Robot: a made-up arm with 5 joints.
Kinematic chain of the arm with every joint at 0, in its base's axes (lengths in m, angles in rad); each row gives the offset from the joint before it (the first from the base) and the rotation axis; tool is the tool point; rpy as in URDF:
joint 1: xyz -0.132 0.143 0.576 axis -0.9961 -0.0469 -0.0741
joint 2: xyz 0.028 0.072 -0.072 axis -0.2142 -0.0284 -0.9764
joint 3: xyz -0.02 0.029 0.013 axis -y
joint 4: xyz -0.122 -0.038 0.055 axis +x
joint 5: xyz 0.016 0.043 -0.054 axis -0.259 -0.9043 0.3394
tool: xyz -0.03 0.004 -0.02 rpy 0 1.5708 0
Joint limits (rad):
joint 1: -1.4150..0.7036
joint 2: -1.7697..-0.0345
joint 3: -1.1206..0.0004
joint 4: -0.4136..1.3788
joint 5: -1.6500..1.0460
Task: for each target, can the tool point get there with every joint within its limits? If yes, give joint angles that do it. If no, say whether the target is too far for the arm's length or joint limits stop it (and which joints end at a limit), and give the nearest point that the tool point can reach.
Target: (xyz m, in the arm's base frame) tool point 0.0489 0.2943 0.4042
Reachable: no: joint limits stop it (at a limit: joint 2, joint 3, joint 4) | nearest point -0.0893 0.2332 0.4647 | short by 0.163 m
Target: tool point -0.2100 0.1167 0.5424
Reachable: yes | joints -0.7027 -1.0034 -0.5158 0.0277 0.0240
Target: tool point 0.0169 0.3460 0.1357
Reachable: no: too far | nearest point -0.0913 0.2041 0.4428 | short by 0.355 m
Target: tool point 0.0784 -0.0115 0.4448
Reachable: no: joint limits stop it (at a limit: joint 2, joint 4) | nearest point -0.0759 0.0455 0.4908 | short by 0.171 m
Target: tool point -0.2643 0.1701 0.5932
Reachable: yes | joints -0.3443 -0.6298 -0.1958 0.6331 -0.2580
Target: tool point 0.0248 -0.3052 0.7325
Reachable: no: too far | nearest point -0.1026 0.0412 0.6603 | short by 0.376 m
